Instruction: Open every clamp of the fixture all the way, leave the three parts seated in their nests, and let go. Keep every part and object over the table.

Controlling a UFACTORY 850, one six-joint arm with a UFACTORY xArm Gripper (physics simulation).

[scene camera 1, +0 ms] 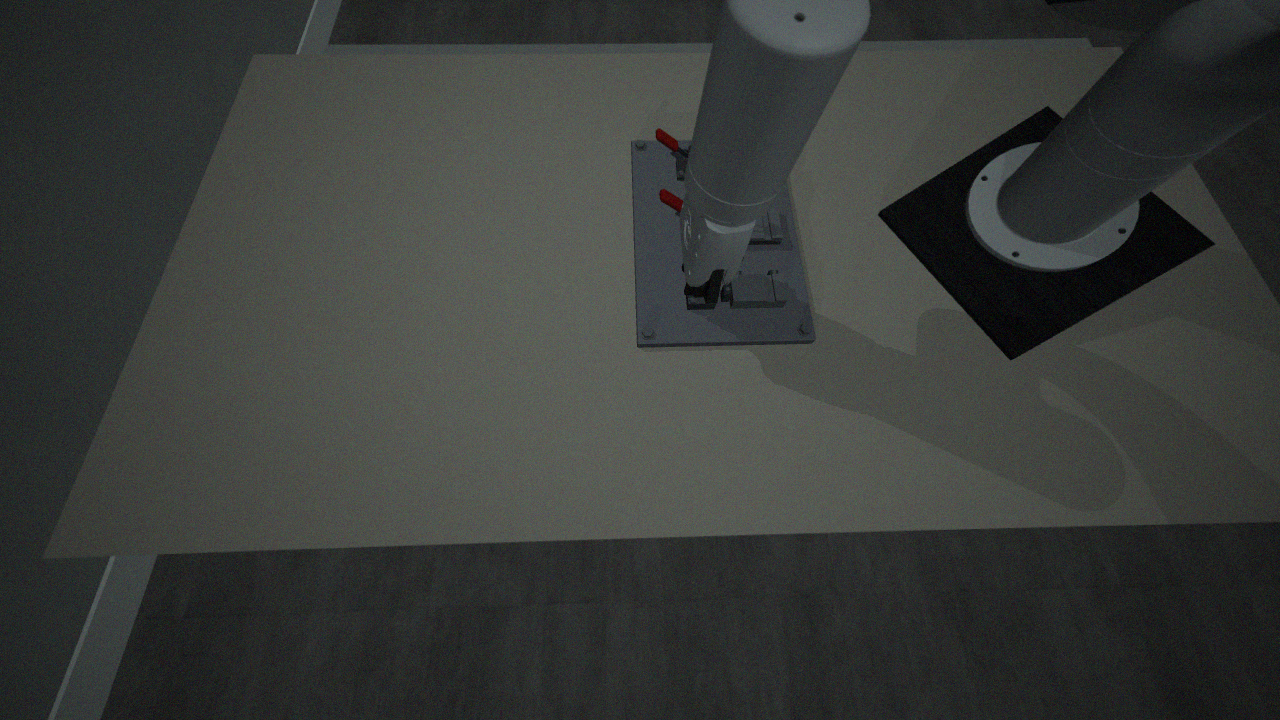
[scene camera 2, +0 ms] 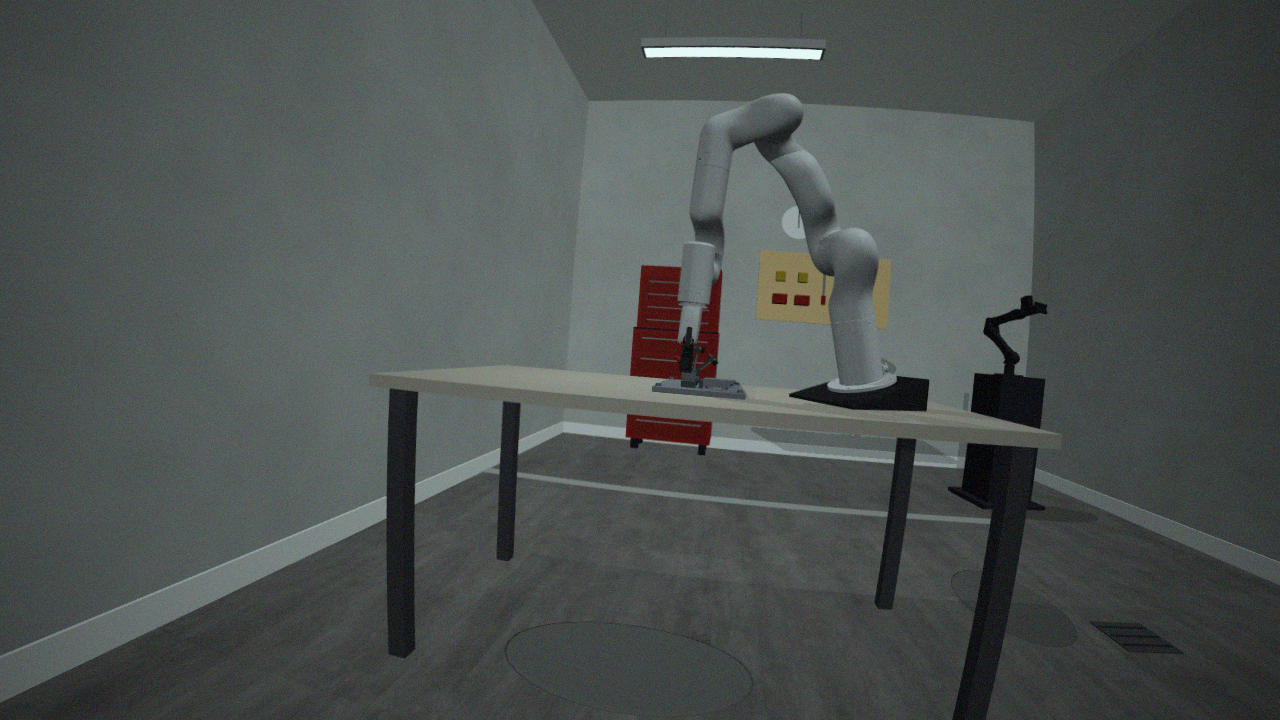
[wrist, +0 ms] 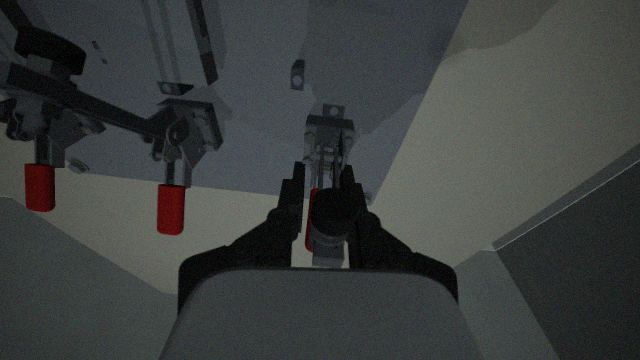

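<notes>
My gripper (scene camera 1: 704, 286) (scene camera 2: 688, 369) (wrist: 321, 178) is shut on the near clamp's linkage. In the wrist view, that clamp (wrist: 330, 126) has its black round tip raised between the fingers, with its red handle close beside the left finger. The middle clamp's red handle (wrist: 171, 210) (scene camera 1: 671, 200) and the far clamp's red handle (wrist: 40, 187) (scene camera 1: 666, 139) stick out past the plate edge. A dark arm (wrist: 110, 111) with a black tip (wrist: 50, 50) runs beside them. Grey blocks (scene camera 1: 756, 291) (scene camera 1: 767, 229) lie on the fixture plate (scene camera 1: 657, 268) (scene camera 2: 725, 394). The third part is hidden.
The plate lies on the table (scene camera 1: 402, 313) (scene camera 2: 537, 383). The robot's round white base (scene camera 1: 993, 237) stands on a black mount (scene camera 1: 1011, 331) to the right. The arm hides much of the fixture's far half in scene camera 1. A red cabinet (scene camera 2: 657, 344) stands behind.
</notes>
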